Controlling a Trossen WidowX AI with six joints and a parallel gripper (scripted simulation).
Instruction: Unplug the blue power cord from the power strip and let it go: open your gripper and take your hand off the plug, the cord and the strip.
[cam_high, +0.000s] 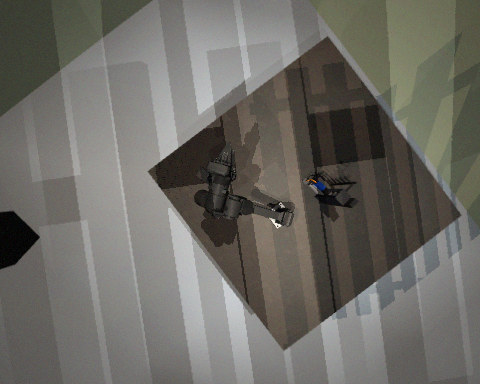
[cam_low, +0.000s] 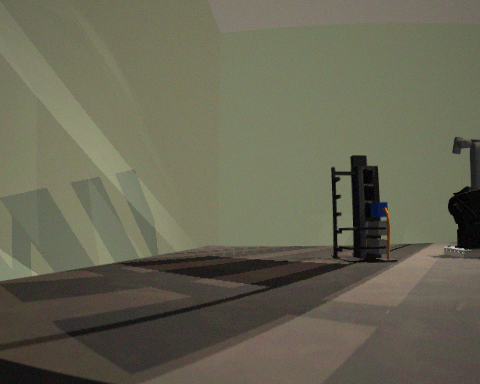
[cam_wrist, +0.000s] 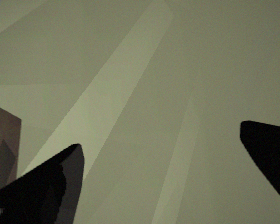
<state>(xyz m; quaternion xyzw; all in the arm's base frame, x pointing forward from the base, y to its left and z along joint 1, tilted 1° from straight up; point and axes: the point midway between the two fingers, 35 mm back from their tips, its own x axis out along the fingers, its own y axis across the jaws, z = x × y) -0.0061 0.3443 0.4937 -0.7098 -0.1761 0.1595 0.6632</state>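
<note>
Now: gripper tip 22 cm short of the plug, 41 cm to the left of it and 38 cm above it.
</note>
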